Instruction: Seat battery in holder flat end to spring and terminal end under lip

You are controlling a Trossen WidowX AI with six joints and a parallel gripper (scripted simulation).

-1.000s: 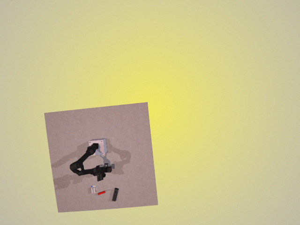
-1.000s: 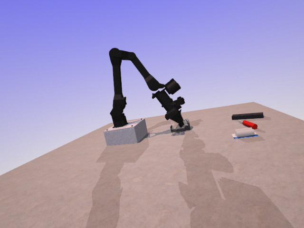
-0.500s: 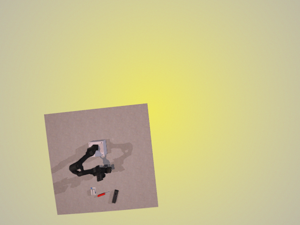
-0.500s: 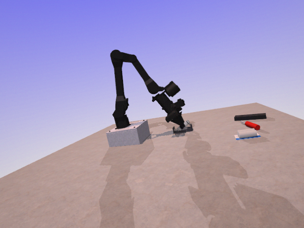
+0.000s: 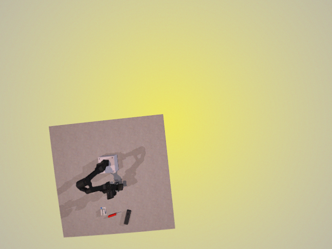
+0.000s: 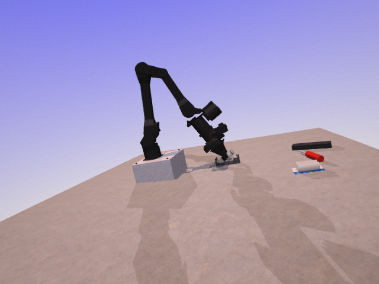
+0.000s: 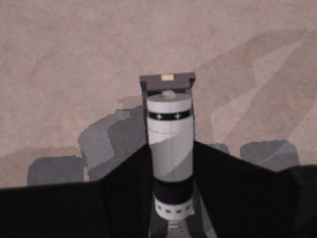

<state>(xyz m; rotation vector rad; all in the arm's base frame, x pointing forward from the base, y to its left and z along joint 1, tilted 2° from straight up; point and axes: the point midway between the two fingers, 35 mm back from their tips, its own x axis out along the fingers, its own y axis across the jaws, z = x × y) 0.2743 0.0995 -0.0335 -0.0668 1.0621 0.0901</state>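
Right now the battery is 10 mm above my gripper tip. Round my gripper tip: black bar: 340 mm ahead, 110 mm to the left, 10 mm below; then blue-edged card: 290 mm ahead, 170 mm to the right, 20 mm below; then red-handled screwdriver: 310 mm ahead, 30 mm to the right, 20 mm below.
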